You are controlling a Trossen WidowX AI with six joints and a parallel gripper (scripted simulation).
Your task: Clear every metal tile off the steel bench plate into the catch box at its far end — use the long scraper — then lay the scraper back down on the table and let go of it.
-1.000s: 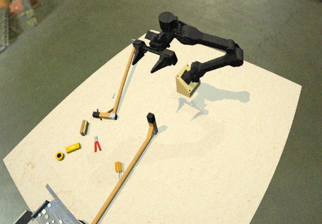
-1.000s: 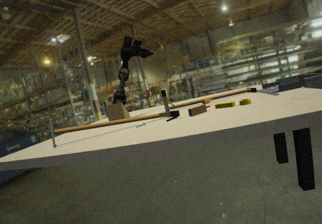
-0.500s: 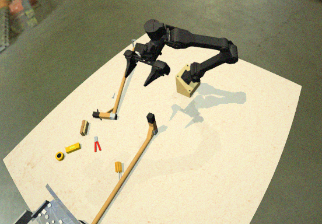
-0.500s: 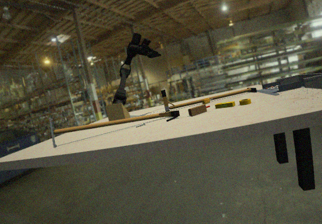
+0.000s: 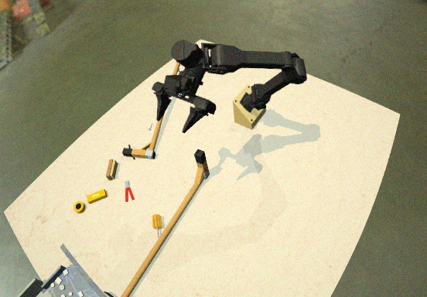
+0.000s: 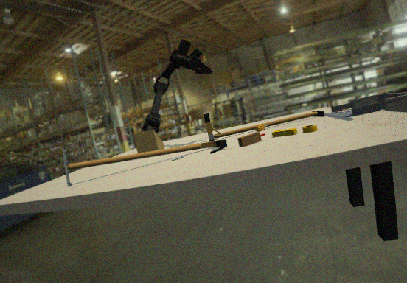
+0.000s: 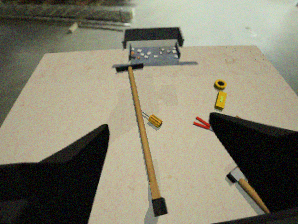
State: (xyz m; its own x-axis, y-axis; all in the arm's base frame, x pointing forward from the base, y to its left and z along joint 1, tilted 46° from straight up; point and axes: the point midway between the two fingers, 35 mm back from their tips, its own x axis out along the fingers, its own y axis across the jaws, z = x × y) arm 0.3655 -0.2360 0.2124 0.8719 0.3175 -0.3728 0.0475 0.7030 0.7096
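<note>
My gripper tip is 18 cm short of the screwdriver, 3 cm to the left of it and 34 cm above it. Also, from my gripper tip: yellow tape roll (32 cm ahead, 37 cm to the right, 34 cm below); then yellow level (23 cm ahead, 34 cm to the right, 34 cm below); then wooden block (9 cm ahead, 35 cm to the right, 34 cm below).
</note>
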